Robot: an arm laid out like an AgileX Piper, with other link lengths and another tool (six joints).
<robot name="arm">
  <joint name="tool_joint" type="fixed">
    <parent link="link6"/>
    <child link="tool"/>
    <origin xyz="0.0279 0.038 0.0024" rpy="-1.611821 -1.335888 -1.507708"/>
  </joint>
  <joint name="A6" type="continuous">
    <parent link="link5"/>
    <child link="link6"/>
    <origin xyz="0.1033 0 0.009" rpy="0 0 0"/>
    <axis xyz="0.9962 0 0.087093"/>
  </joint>
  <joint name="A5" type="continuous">
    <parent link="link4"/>
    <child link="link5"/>
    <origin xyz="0 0 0" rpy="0 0 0"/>
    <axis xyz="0 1 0"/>
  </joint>
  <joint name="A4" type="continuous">
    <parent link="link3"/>
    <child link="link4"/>
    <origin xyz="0.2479 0 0.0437" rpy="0 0 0"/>
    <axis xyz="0.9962 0 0.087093"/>
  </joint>
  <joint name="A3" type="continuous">
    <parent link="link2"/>
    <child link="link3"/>
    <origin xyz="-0.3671 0 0.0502" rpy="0 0 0"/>
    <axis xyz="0 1 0"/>
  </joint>
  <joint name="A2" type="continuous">
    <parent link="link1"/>
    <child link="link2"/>
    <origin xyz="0 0 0" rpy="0 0 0"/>
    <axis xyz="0 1 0"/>
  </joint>
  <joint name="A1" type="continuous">
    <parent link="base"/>
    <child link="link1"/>
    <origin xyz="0 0 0.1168" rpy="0 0 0"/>
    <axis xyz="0 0 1"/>
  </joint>
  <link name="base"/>
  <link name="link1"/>
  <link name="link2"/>
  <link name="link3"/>
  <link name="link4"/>
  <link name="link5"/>
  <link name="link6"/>
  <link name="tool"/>
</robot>
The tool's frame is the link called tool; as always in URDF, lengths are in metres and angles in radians. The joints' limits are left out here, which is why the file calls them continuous.
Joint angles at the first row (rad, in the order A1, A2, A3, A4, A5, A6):
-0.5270 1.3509 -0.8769 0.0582 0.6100 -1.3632
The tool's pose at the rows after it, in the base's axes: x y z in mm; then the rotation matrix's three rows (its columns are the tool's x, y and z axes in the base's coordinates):
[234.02, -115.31, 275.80], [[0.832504, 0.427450, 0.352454], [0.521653, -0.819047, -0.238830], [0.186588, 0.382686, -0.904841]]
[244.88, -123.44, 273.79], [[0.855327, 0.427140, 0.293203], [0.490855, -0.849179, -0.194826], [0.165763, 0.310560, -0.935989]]
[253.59, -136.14, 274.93], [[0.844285, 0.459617, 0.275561], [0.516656, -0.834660, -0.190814], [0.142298, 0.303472, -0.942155]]
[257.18, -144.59, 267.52], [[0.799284, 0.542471, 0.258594], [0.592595, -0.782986, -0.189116], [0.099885, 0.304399, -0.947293]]
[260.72, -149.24, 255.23], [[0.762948, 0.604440, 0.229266], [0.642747, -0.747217, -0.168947], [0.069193, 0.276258, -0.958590]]
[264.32, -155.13, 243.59], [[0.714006, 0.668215, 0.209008], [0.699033, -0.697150, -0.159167], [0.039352, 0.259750, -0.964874]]
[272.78, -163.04, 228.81], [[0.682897, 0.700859, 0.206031], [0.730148, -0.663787, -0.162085], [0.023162, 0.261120, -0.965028]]
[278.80, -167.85, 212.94], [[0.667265, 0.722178, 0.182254], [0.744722, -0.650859, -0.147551], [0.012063, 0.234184, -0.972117]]
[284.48, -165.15, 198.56], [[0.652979, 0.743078, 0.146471], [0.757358, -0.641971, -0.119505], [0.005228, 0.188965, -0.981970]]
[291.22, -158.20, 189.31], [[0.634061, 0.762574, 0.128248], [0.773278, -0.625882, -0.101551], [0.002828, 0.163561, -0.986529]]
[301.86, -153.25, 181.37], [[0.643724, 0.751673, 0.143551], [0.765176, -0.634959, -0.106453], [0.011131, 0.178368, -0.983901]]
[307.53, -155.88, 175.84], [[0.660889, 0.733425, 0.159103], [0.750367, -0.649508, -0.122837], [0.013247, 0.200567, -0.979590]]
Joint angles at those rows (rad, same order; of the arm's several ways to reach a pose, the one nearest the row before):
-0.5270 1.4135 -0.9211 0.0914 0.6796 -1.3611
-0.5409 1.4774 -0.9840 0.1015 0.7572 -1.3460
-0.5580 1.5213 -1.0398 0.1015 0.7913 -1.3933
-0.5623 1.5570 -1.0539 0.0984 0.7948 -1.4919
-0.5623 1.5982 -1.0548 0.1032 0.7983 -1.5625
-0.5623 1.6366 -1.0559 0.1034 0.7918 -1.6427
-0.5623 1.6836 -1.0559 0.1034 0.7503 -1.6926
-0.5623 1.7327 -1.0559 0.1055 0.7323 -1.7181
-0.5464 1.7768 -1.0559 0.1077 0.7354 -1.7229
-0.5188 1.8047 -1.0559 0.1100 0.7332 -1.7217
-0.4941 1.8271 -1.0559 0.1126 0.6918 -1.6888
-0.4926 1.8421 -1.0558 0.1054 0.6522 -1.6624

